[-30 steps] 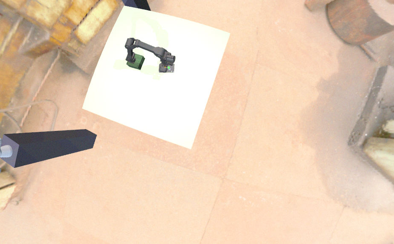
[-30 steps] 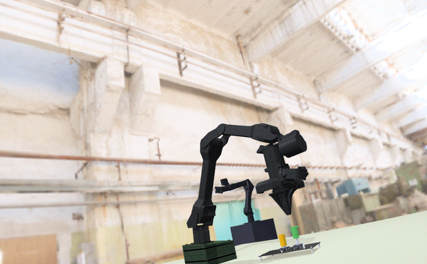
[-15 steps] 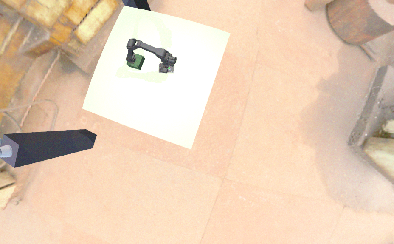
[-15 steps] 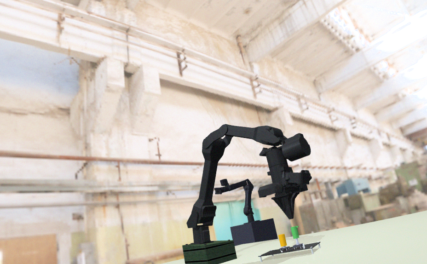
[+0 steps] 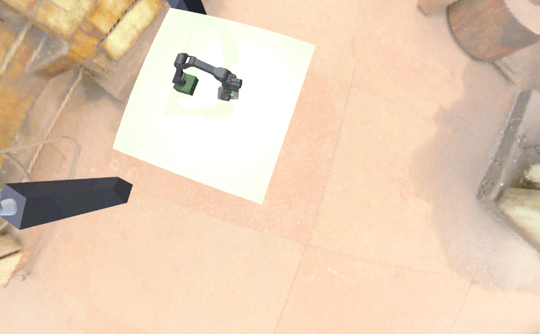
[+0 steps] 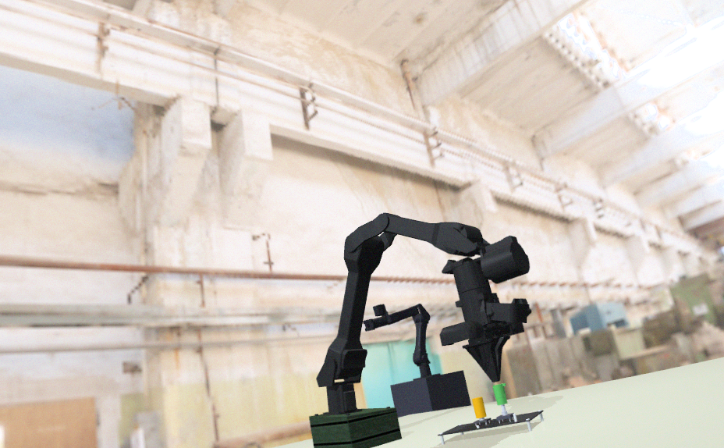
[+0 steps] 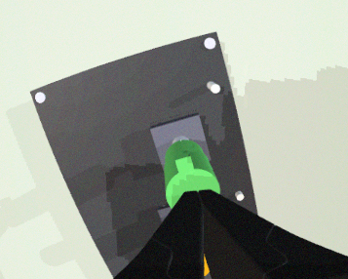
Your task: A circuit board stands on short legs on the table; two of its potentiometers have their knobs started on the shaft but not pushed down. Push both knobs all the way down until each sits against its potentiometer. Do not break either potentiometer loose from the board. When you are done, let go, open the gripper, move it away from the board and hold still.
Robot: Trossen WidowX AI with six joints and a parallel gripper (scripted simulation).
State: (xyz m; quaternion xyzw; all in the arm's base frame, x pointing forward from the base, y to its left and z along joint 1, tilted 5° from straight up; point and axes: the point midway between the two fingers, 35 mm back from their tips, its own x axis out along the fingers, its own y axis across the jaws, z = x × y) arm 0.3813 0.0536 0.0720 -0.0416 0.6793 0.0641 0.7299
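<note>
Now: gripper tip 20 mm above the green knob. The rest, counted from my gripper tip: orange knob: 40 mm below, 40 mm behind, 10 mm to the right.
</note>
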